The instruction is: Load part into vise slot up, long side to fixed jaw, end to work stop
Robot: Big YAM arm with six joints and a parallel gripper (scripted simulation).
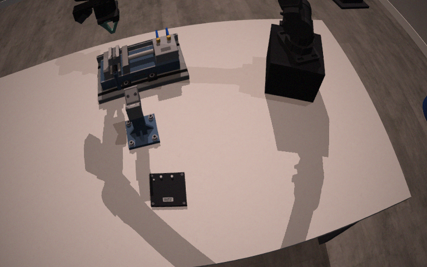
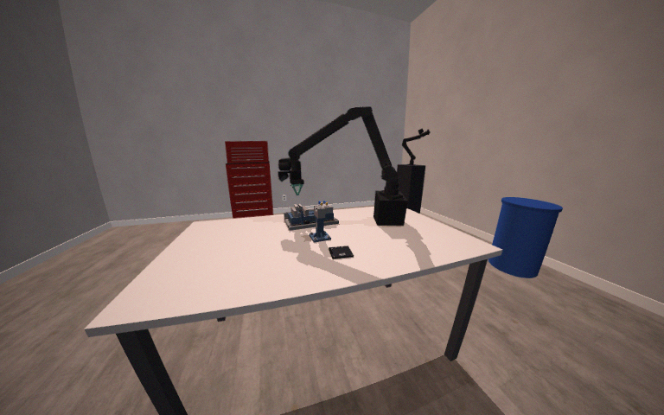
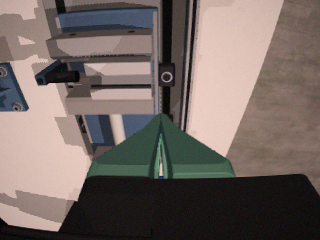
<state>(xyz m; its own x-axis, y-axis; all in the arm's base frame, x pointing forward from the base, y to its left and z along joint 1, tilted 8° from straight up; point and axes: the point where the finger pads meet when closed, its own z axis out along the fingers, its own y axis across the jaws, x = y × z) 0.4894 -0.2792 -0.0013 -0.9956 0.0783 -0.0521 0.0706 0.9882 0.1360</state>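
Right now my hand is 7 cm above the part, 4 cm to the right of it and 1 cm short of it. From my hand the other things lie so: fixed jaw 9 cm below, 6 cm to the left, 4 cm ahead; then moving jaw 9 cm below, 6 cm to the left, 2 cm behind; then dark short rod 10 cm to the left, 8 cm below, 1 cm ahead.
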